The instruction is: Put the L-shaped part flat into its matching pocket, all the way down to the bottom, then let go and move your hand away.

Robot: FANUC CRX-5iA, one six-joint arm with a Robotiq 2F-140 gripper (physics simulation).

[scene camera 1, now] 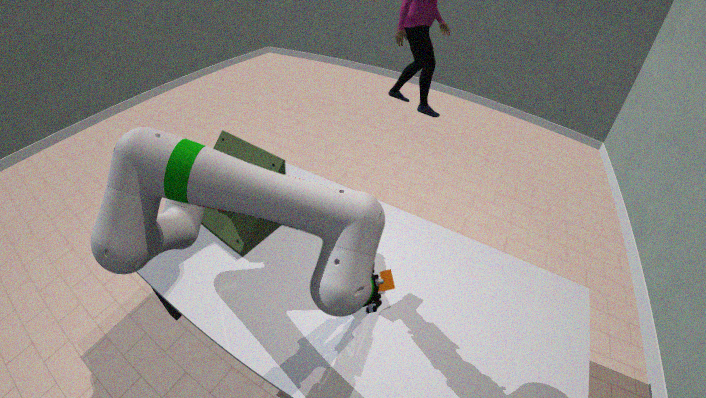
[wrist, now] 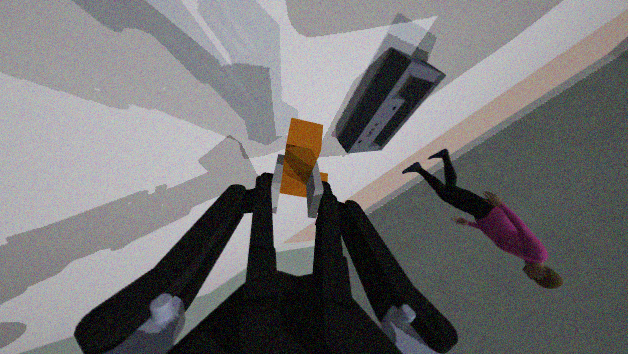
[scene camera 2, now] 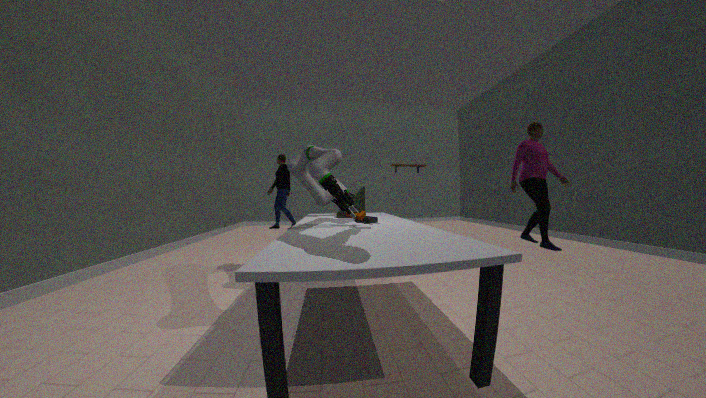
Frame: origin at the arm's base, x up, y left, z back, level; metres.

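Where they show: gripper, fingertip midpoint: [wrist: 295,169] [scene camera 2: 356,215].
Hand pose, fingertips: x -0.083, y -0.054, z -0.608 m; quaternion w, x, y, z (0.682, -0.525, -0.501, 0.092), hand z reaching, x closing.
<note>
Things, the pixels of their centre, and the offset from my fingertips. Level surfaces: height alone.
- orange L-shaped part, body centre: [wrist: 310,167] [scene camera 1: 374,282] [scene camera 2: 356,214] dx +0.010, dy +0.002, dz +0.016 m
- dark block with pockets, body centre: [wrist: 385,110] [scene camera 2: 365,219] dx -0.041, dy +0.096, dz +0.135 m
- white table, surface height: dx -0.059 m
The orange L-shaped part [scene camera 1: 386,280] [scene camera 2: 360,216] [wrist: 305,137] is held between the fingertips of my gripper [wrist: 295,169], which is shut on it and tilted to the table. A small piece of the part shows past the right finger in the wrist view. The dark block with pockets [scene camera 2: 370,220] [wrist: 377,117] lies on the table, apart from the part and to its right in the wrist view. Its pockets are seen at a slant, and their shapes are hard to tell. In scene camera 1 the arm hides the block.
The white table [scene camera 1: 500,300] [scene camera 2: 425,250] carries the arm. A green angled panel [scene camera 1: 250,152] [scene camera 2: 361,200] stands near the arm's base. A person in a pink top [scene camera 1: 419,15] [scene camera 2: 534,160] [wrist: 515,232] is beyond the table. A person in black [scene camera 2: 282,177] is behind the arm.
</note>
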